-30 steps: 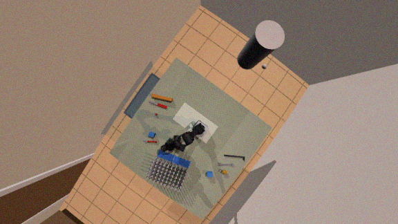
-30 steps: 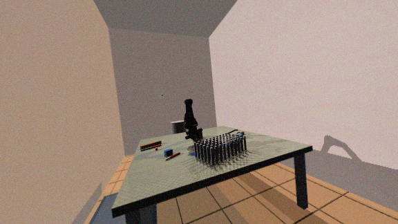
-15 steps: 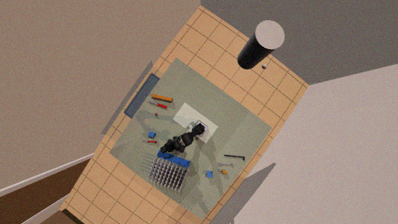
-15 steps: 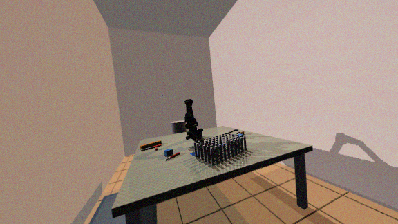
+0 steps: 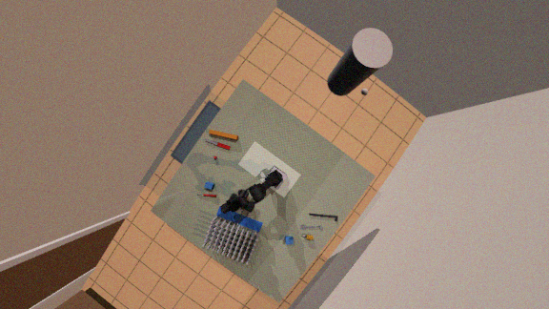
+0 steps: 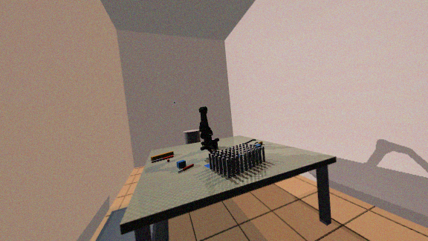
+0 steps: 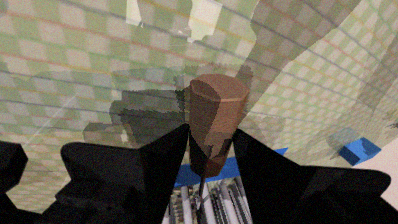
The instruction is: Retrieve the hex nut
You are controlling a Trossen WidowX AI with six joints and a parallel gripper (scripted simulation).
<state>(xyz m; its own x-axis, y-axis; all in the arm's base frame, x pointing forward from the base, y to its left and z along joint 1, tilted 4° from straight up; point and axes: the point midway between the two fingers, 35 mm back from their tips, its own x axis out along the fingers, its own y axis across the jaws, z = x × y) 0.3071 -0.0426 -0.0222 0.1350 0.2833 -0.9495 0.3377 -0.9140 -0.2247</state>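
Now: gripper tip 140 mm short of the blue taped strip, 50 mm to the right of it and 40 mm above it. The rest, counted from my gripper tip: orange bar 470 mm to the right, 270 mm behind, 20 mm below; thin red tool 280 mm to the right, 190 mm ahead, 30 mm below; brown-handled tool 100 mm ahead, 40 mm to the left.
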